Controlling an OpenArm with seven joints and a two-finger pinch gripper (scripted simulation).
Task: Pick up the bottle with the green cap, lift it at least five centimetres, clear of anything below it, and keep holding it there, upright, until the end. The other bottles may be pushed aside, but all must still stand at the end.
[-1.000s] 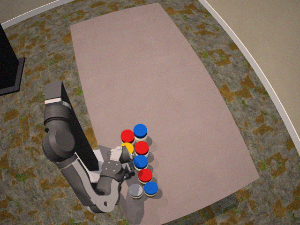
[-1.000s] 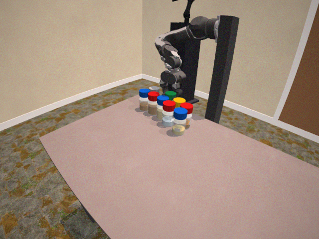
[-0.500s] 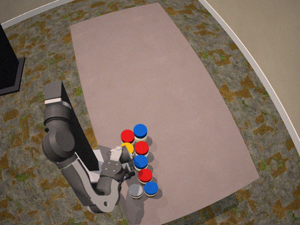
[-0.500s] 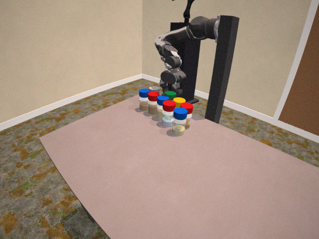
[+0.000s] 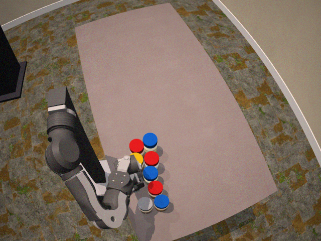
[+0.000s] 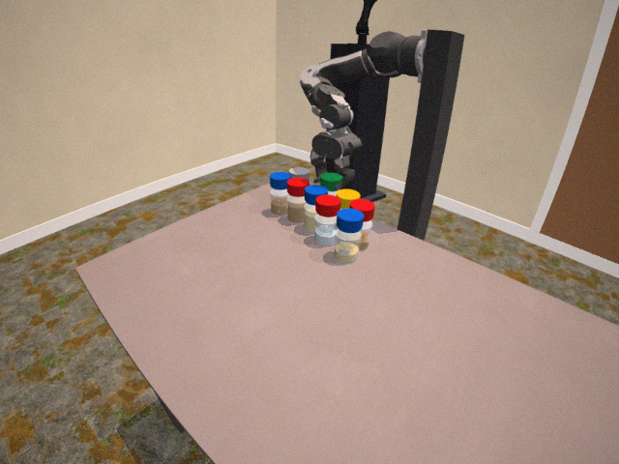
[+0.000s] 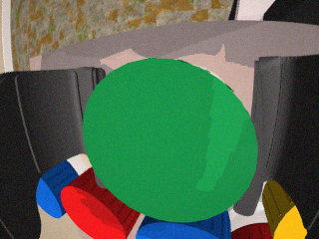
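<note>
The red-capped bottle lies 8 cm ahead of my hand, 8 cm to the left of it and 5 cm below it.
</note>
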